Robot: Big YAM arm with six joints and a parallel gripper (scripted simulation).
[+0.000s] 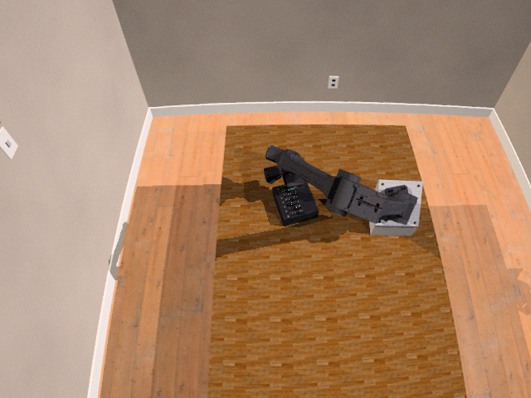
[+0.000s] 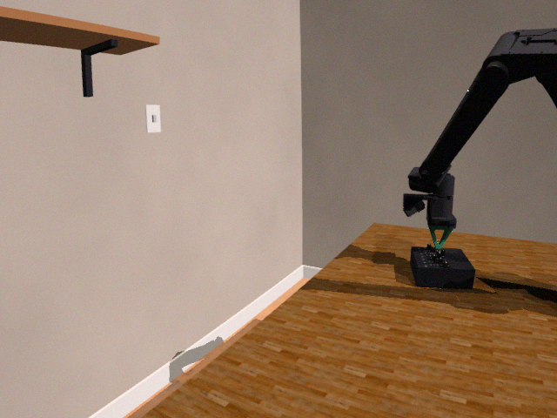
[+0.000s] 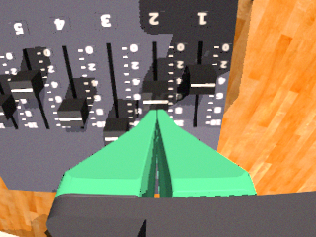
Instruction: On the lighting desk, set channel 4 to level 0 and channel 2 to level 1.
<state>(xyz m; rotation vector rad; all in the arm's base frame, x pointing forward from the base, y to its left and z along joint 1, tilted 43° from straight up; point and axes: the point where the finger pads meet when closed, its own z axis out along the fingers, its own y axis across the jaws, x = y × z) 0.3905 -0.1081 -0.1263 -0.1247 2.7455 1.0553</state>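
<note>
My hand is 10 mm short of the channel 2 fader cap and 10 mm above it. Also, from my hand: channel 1 fader cap 30 mm ahead, 20 mm to the right, 10 mm below; channel 3 cap 10 mm behind, 20 mm to the left, 10 mm below; channel 4 fader cap 40 mm to the left, 10 mm below.
</note>
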